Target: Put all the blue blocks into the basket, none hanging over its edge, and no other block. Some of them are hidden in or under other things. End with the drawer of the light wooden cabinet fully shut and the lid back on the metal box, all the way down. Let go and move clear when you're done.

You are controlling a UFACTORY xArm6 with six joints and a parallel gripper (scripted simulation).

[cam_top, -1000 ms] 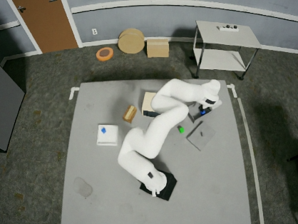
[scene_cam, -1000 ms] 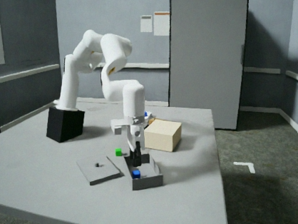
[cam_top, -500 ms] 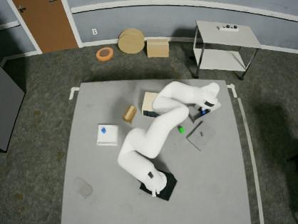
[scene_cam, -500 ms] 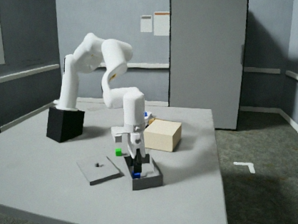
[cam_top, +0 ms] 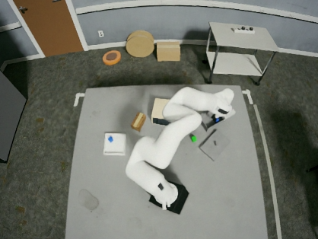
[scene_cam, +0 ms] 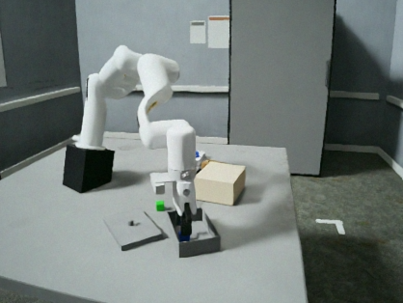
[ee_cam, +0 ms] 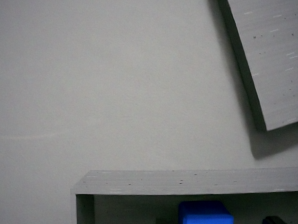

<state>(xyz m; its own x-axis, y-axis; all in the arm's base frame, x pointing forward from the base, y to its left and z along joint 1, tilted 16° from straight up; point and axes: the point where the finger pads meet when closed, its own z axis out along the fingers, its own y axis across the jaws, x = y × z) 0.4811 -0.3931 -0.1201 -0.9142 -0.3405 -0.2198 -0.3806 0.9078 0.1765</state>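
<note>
Now: the metal box 20 mm ahead of my hand, 30 mm to the left of it and 40 mm below it. The rest, counted from my hand: lid 180 mm behind, 40 mm to the left, 50 mm below; light wooden cabinet 80 mm ahead, 350 mm to the left, 20 mm below; green block 120 mm behind, 190 mm to the left, 50 mm below.
</note>
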